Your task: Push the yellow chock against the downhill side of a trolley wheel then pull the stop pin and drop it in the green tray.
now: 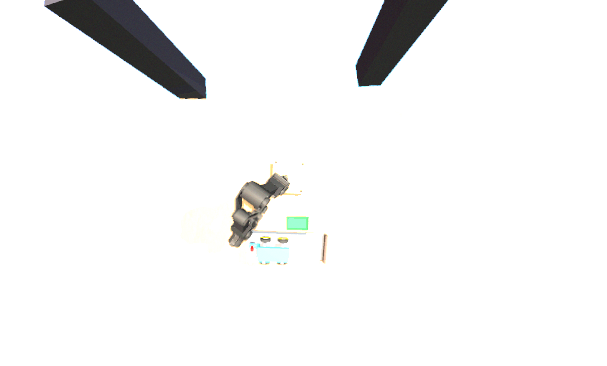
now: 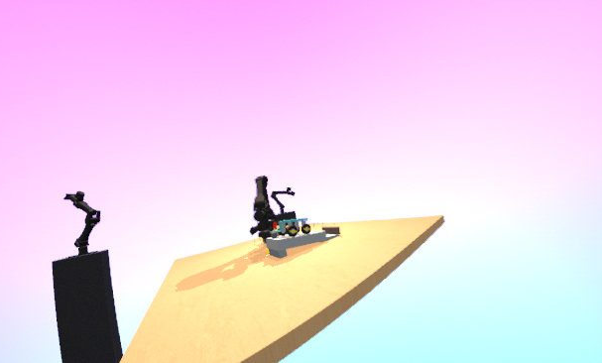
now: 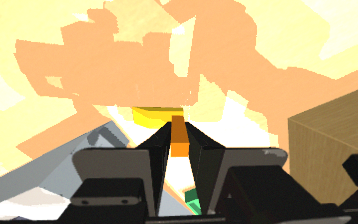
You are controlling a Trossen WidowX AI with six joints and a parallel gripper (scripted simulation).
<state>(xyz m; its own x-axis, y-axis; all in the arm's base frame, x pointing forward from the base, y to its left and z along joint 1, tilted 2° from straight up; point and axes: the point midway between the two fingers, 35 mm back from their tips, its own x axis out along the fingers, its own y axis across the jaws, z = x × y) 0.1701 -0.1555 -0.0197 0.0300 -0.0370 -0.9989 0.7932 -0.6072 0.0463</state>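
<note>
Right now my gripper tip is 13 cm short of the red-headed stop pin, 10 cm below it and 2 cm to the left of it. The rest, counted from my gripper tip: green tray 21 cm to the left, 6 cm ahead, 4 cm below; yellow chock 2 cm ahead, 1 cm to the right, 1 cm below; cyan trolley 16 cm ahead, 9 cm above, 8 cm to the left.
</note>
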